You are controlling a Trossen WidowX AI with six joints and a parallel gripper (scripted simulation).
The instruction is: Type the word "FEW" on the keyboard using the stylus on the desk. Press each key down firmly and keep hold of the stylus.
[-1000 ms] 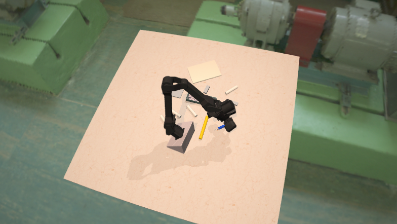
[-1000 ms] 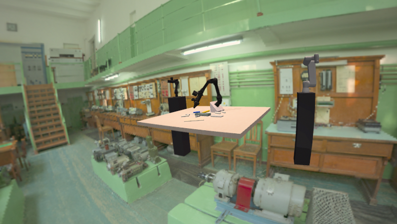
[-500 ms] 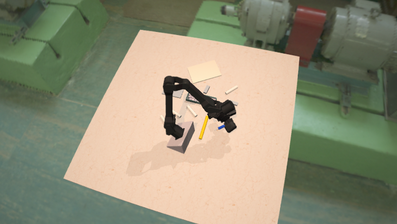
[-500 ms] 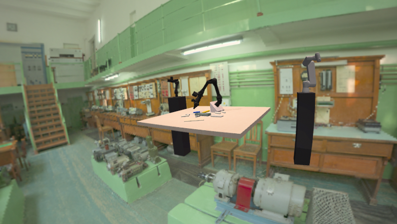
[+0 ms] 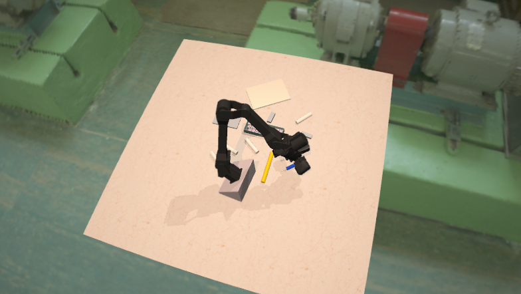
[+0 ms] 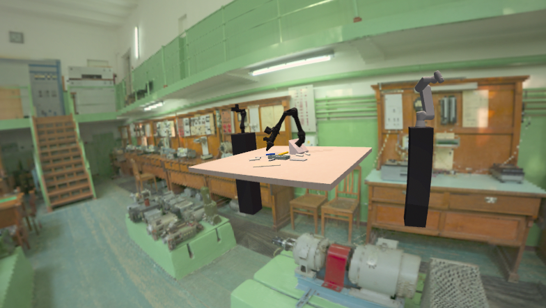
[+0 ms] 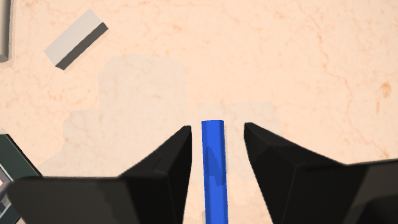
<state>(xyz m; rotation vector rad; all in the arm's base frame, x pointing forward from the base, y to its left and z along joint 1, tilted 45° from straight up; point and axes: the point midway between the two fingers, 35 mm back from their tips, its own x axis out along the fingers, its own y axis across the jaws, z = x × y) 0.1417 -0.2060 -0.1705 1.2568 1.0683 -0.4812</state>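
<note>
The blue stylus is 60 mm to the left of my gripper tip, 40 mm below it and 40 mm behind it. From my gripper tip the other things lie so: yellow rod (160 mm to the left, 50 mm behind, 40 mm below); then beige sheet (380 mm ahead, 230 mm to the left, 40 mm below); then grey block (150 mm ahead, 40 mm below).
</note>
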